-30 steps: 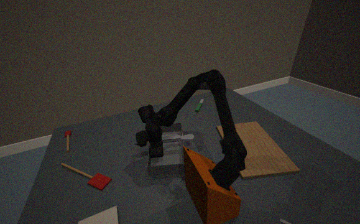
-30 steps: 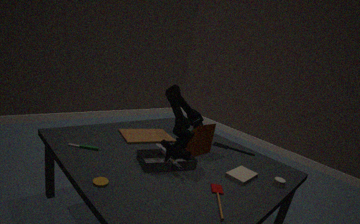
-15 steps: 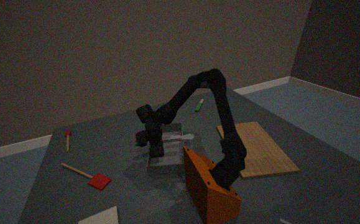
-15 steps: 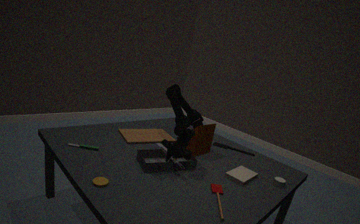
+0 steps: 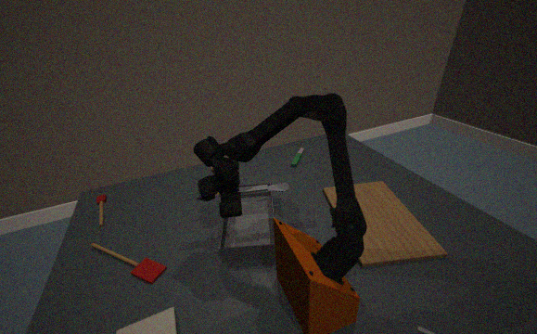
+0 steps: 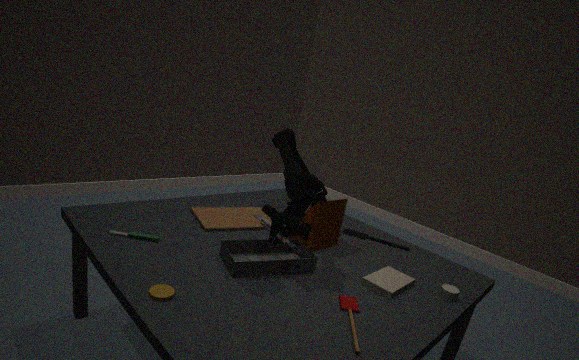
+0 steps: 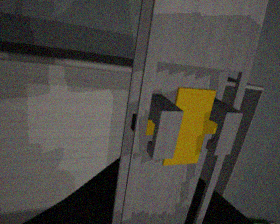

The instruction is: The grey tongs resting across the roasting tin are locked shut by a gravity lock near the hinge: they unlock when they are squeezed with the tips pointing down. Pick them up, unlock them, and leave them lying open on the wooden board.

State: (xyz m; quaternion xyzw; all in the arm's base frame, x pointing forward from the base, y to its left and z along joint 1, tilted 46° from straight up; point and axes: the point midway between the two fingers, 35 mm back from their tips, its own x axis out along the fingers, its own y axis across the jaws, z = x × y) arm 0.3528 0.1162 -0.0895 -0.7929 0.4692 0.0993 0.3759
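Right now my gripper tip is 1 cm past the yellow lock piece, 4 cm to the right of it and 3 cm below it. From my gripper tip the other things lie so: white block: 36 cm behind, 25 cm to the left, 9 cm below; red spatula: 7 cm behind, 33 cm to the left, 10 cm below; grey roasting tin: 3 cm behind, 4 cm to the right, 7 cm below.
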